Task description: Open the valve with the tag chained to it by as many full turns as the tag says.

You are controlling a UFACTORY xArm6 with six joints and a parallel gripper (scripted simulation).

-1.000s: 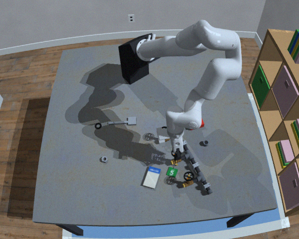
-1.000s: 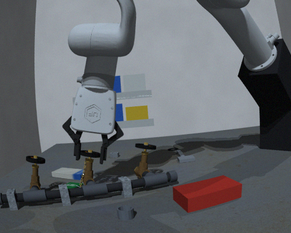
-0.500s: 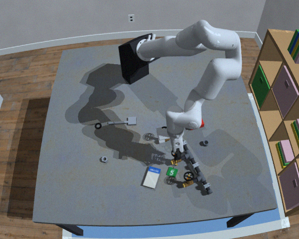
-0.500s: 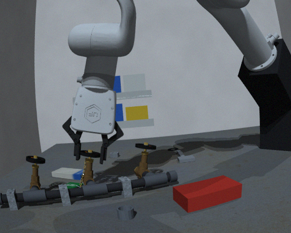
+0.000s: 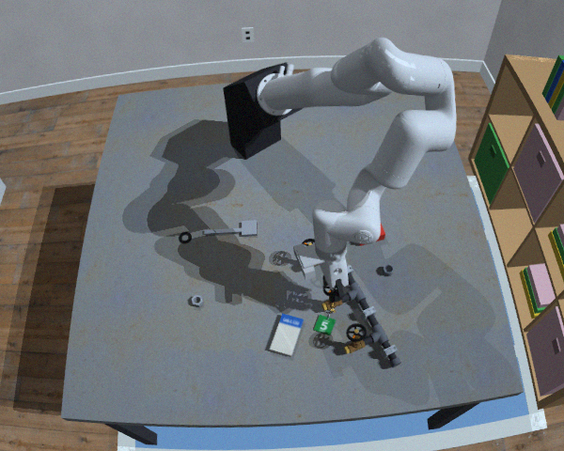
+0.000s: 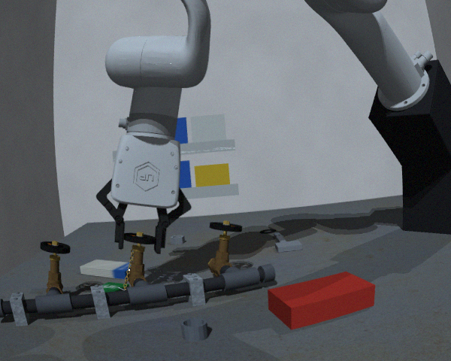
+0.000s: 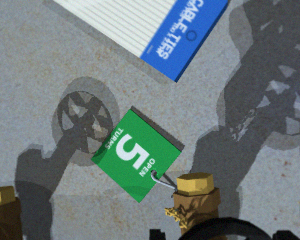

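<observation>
My gripper is now 9 cm above the green tag and 6 cm short of it. The rest, counted from my hand: notepad: 13 cm ahead, 9 cm to the right, 8 cm below; then grey flat tool: 32 cm to the right, 16 cm behind, 8 cm below; then red block: 27 cm behind, 7 cm below, 5 cm to the left.
</observation>
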